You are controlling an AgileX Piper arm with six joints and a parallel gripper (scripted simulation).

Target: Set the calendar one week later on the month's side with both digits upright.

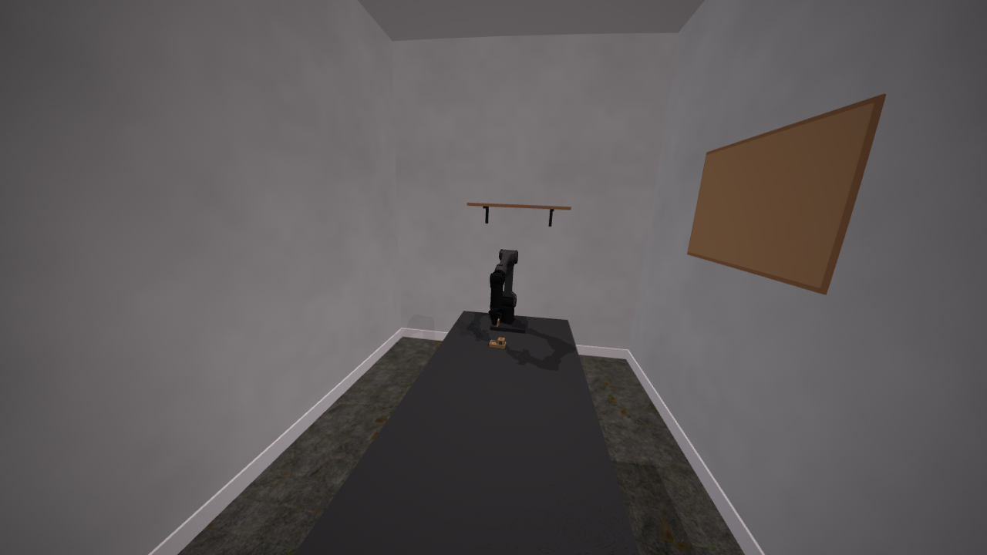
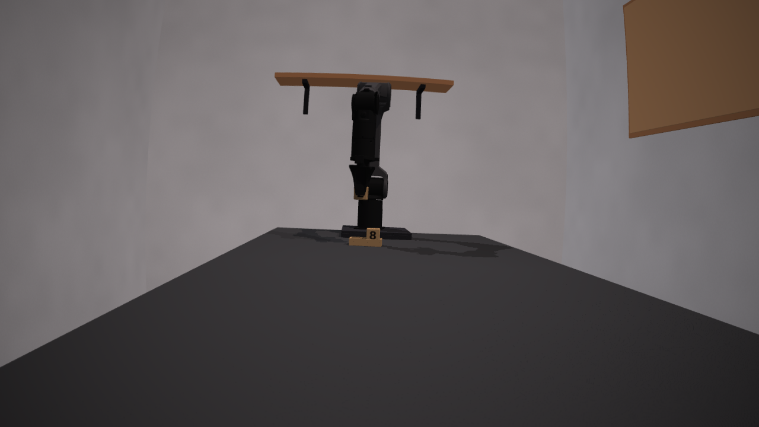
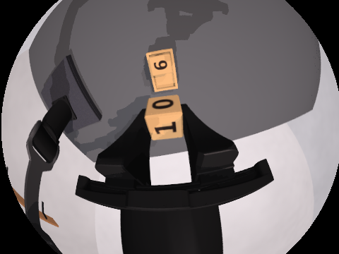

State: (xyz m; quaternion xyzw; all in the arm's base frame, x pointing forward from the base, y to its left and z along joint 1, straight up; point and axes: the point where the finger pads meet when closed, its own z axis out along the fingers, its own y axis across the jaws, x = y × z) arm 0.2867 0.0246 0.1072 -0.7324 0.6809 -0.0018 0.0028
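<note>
Right now the wooden tray is 12 cm below my hand and 2 cm to the left of it. Also, from my hand: wooden cube right at my hand.
</note>
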